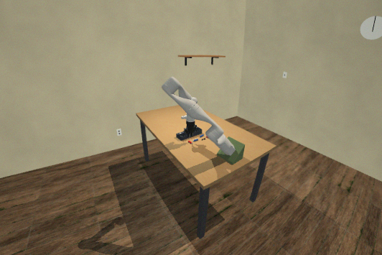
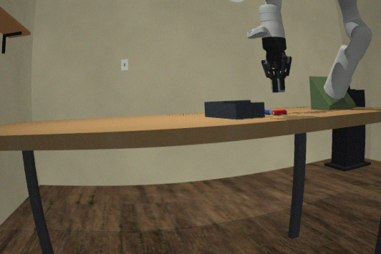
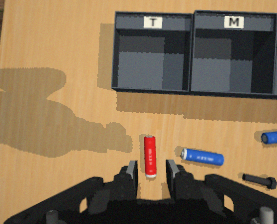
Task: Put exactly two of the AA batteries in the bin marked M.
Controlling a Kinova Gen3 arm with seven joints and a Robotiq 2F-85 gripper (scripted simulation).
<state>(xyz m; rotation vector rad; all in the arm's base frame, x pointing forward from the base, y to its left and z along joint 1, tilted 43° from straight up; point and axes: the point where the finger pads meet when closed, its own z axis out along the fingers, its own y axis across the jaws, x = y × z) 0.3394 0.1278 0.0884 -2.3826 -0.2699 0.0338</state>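
The dark bin lies 130 mm ahead of my hand, 70 mm to the right of it and 60 mm below it. The rest, counted from my hand: red AA battery (10 mm behind, 200 mm to the right, 80 mm below); black screw (10 mm behind, 140 mm to the right, 80 mm below); blue AA battery (10 mm ahead, 60 mm to the right, 80 mm below).
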